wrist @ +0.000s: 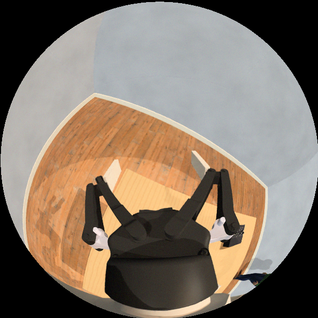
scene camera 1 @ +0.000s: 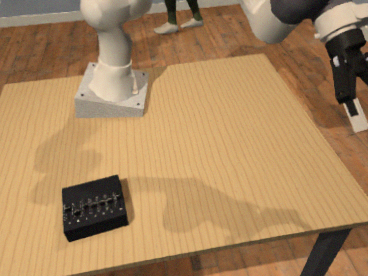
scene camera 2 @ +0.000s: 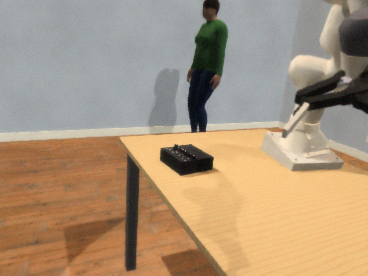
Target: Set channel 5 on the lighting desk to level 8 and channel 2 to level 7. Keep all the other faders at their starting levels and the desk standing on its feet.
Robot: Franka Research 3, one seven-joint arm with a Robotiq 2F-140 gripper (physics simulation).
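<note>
The black lighting desk (scene camera 1: 95, 207) (scene camera 2: 186, 159) (wrist: 234, 237) stands upright on the table, near the front left in the first scene view. A row of small fader knobs crosses its top; the channel numbers and levels are too blurred to read. In the wrist view the desk shows at the right, partly hidden behind a finger linkage. My gripper (wrist: 154, 161) is open with nothing between its fingers. It hangs high at the right side of the first scene view, far from the desk, with one pale fingertip in sight there and the other cut off.
The wooden table (scene camera 1: 215, 125) (scene camera 2: 280, 210) carries the arm's grey base (scene camera 1: 110, 109) (scene camera 2: 300, 159) at its back edge in the first scene view. A person in a green top (scene camera 2: 210, 47) stands beyond the table near the wall. The arm's shadow falls across the table beside the desk.
</note>
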